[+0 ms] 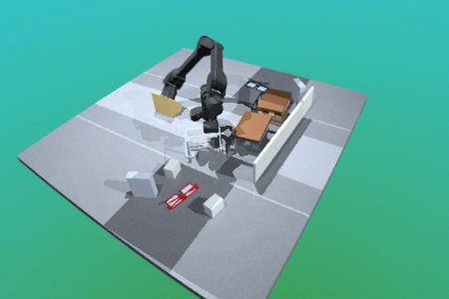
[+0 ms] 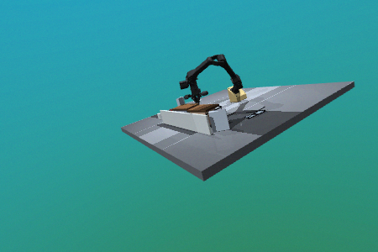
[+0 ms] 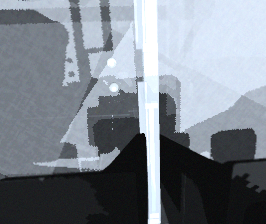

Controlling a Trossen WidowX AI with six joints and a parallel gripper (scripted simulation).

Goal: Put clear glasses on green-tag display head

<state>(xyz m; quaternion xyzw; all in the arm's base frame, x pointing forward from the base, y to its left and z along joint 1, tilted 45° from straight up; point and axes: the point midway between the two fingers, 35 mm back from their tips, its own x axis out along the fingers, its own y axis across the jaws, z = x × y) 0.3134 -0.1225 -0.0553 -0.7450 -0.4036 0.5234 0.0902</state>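
The thin pale stand is 11 cm to the right of my gripper tip, 5 cm behind it and 3 cm below it. The rest, counted from my gripper tip: display head: 14 cm ahead, 5 cm to the left; long white panel: 30 cm ahead, 15 cm to the left.
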